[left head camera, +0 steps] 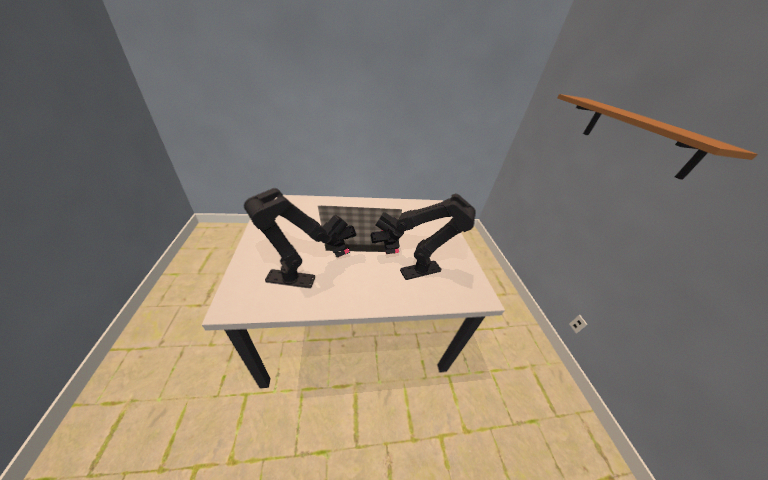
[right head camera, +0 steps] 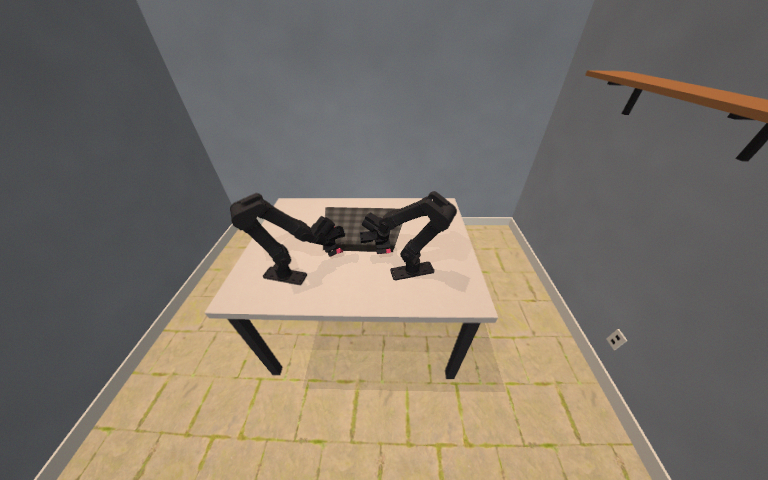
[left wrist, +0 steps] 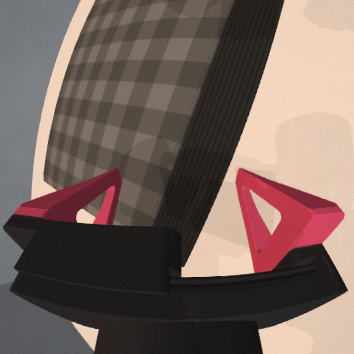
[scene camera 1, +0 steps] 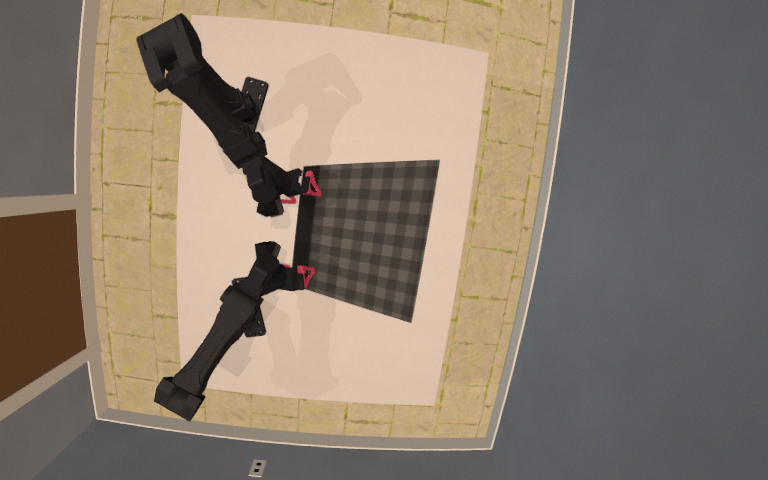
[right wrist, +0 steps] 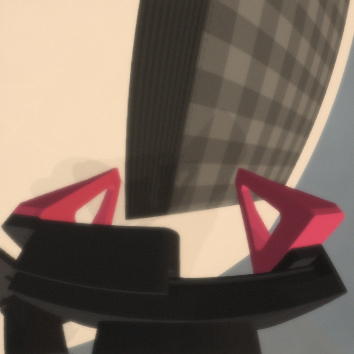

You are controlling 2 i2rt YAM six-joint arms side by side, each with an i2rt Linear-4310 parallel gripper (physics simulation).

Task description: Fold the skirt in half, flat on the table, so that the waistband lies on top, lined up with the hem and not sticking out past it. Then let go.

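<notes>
A dark grey checked skirt [left head camera: 362, 220] [right head camera: 352, 219] [scene camera 1: 368, 226] [left wrist: 135, 85] [right wrist: 240, 75] lies spread flat and unfolded on the table [left head camera: 351, 297] [scene camera 1: 396, 84]. Its black ribbed waistband [scene camera 1: 303, 232] [left wrist: 215, 100] [right wrist: 160, 100] faces the arms; the wider hem is on the far side. My left gripper [scene camera 1: 301, 192] [left wrist: 177, 174] is open above one waistband end, its fingers to either side of the band. My right gripper [scene camera 1: 296, 270] [right wrist: 177, 174] is open above the other waistband end, fingers likewise to either side. Neither gripper holds cloth.
The two arm bases [left head camera: 289, 278] [left head camera: 420, 270] stand on the near part of the table. An orange-brown wall shelf [left head camera: 651, 124] [right head camera: 679, 87] is at the upper right in both head views. Walls surround the table; a socket [left head camera: 578, 323] is on the right one.
</notes>
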